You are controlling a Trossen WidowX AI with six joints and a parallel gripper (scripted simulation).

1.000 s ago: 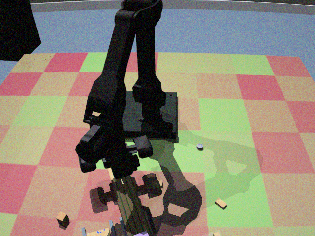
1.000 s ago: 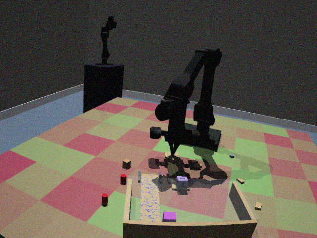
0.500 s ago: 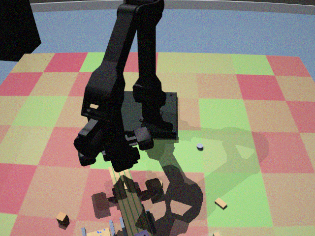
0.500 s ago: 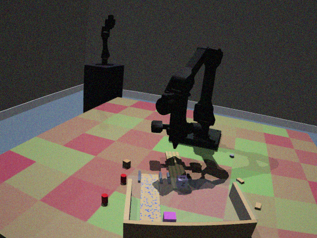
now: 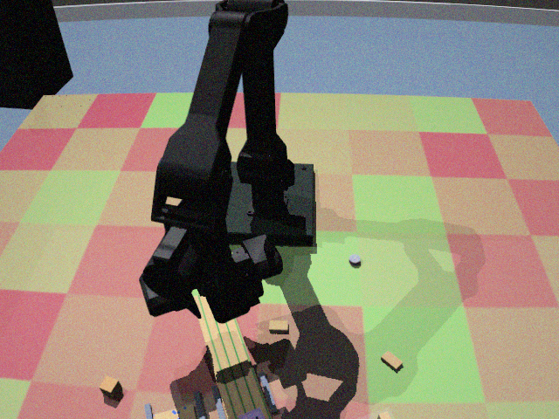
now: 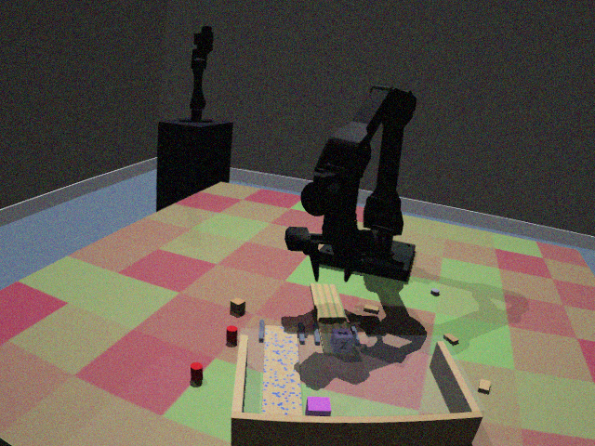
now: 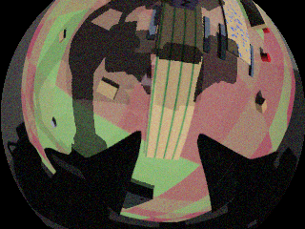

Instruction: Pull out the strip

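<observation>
The striped strip lies 50 mm ahead of my gripper tip, 30 mm to the left of it and 40 mm below it. Round my gripper tip: tan cube 140 mm ahead, 120 mm to the right, 40 mm below.
</observation>
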